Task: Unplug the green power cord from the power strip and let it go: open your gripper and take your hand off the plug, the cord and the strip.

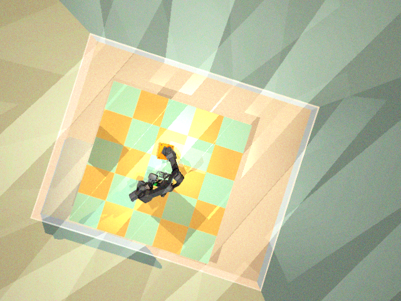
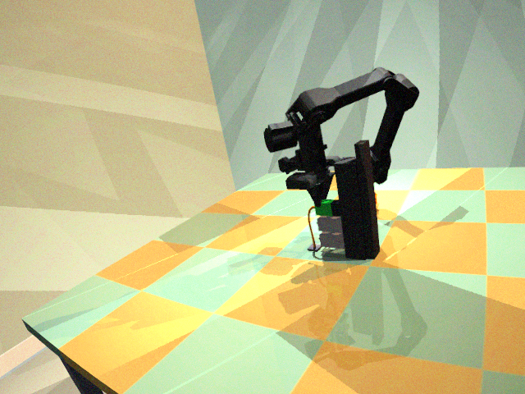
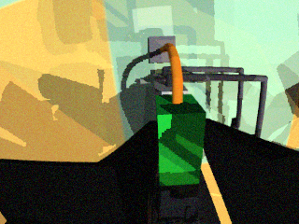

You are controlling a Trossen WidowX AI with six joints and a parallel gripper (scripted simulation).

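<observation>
My gripper tip is 3 cm to the right of the green plug.
</observation>
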